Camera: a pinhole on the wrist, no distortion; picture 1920 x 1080 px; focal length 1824.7 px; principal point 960.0 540.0 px. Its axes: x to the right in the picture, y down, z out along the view. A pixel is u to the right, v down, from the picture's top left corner.
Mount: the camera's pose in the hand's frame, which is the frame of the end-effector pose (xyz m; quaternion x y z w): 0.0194 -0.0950 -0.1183 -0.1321 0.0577 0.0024 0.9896
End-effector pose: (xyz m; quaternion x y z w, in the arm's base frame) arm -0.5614 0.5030 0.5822 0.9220 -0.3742 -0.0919 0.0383
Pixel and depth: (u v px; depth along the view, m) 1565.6 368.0 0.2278
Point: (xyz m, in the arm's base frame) -0.4568 0.4594 0.4622
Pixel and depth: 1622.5 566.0 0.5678
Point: -0.4783 0.2587 0.1577
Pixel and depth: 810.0 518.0 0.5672
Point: -0.6530 0.4420 0.1596
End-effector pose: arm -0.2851 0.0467 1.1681 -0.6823 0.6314 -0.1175 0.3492
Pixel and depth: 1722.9 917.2 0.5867
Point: -0.1317 -0.1289 0.6883
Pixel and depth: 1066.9 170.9 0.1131
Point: -0.2128 0.0045 1.2152
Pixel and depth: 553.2 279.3 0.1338
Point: -0.2122 0.0445 1.2020
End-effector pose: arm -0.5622 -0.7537 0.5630 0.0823 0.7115 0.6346 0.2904
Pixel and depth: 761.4 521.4 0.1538
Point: -0.5484 -0.7271 0.5026
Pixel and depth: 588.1 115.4 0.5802
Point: -0.2680 -0.3649 0.4908
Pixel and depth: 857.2 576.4 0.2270
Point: -0.5293 -0.6585 0.5209
